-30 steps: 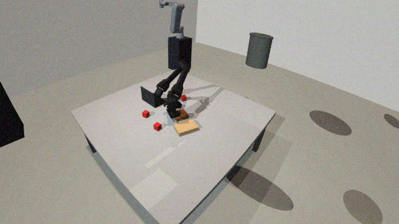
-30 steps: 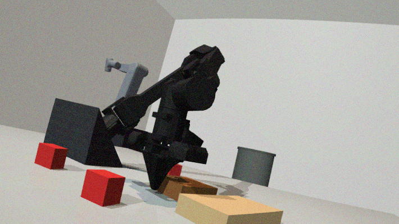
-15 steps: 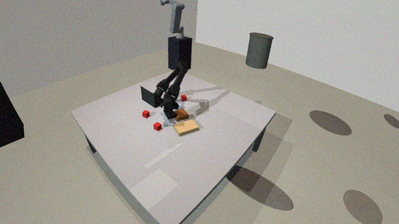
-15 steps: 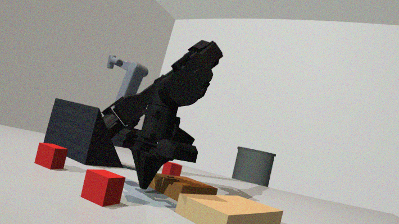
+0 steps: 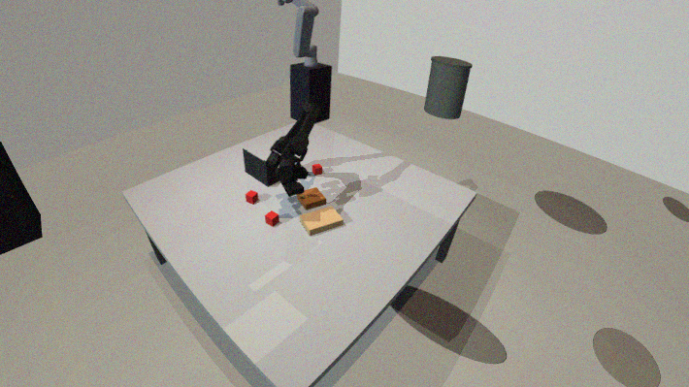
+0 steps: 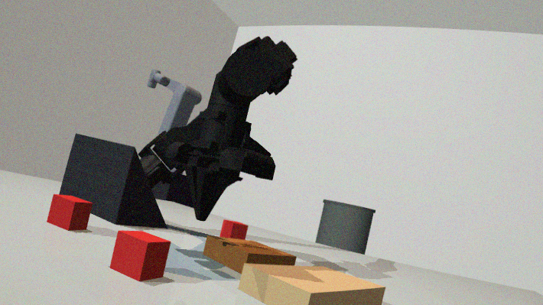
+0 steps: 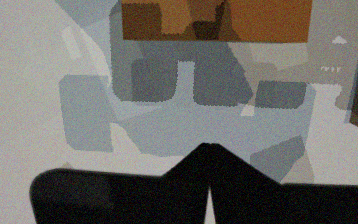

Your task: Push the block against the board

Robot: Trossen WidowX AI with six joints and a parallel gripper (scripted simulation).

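My gripper tip is now 100 mm to the right of the square block, 40 mm above it and 30 mm short of it. The rest, counted from my gripper tip: board (170 mm ahead, 40 mm below, 30 mm to the left).
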